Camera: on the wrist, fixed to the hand. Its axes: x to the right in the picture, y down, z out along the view.
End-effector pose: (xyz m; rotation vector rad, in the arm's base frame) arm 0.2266 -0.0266 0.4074 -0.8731 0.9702 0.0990
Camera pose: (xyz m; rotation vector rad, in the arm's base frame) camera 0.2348 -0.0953 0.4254 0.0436 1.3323 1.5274
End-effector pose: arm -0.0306 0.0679 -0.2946 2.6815 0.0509 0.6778
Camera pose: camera -0.0343 0.1380 -0.2814 -2.1238 2.1524 -0.7725
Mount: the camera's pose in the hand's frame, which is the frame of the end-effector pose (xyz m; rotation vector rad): 0.0114 -0.0602 -0.0368 -0.0752 -0.1263 1.6030
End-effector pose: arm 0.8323 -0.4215 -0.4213 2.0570 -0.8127 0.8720
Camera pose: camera 0.8733 -0.3631 -0.4174 1.0389 -2.5653 1.3852
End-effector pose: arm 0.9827 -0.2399 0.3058 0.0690 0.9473 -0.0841
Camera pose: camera 0.9535 -0.2967 0.2738 0.7163 0.5480 1.4034
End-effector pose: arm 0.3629 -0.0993 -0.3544 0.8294 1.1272 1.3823
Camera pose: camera 0.3456 -0.0985 -0.4237 1.8817 0.0869 2.5066
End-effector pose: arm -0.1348 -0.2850 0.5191 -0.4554 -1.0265 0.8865
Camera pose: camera -0.0747 -0.3084 0.5500 -1.3570 -0.6513 2.2932
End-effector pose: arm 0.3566 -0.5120 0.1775 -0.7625 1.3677 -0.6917
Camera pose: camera 0.3213 -0.5592 0.2179 0.3581 1.4119 0.6654
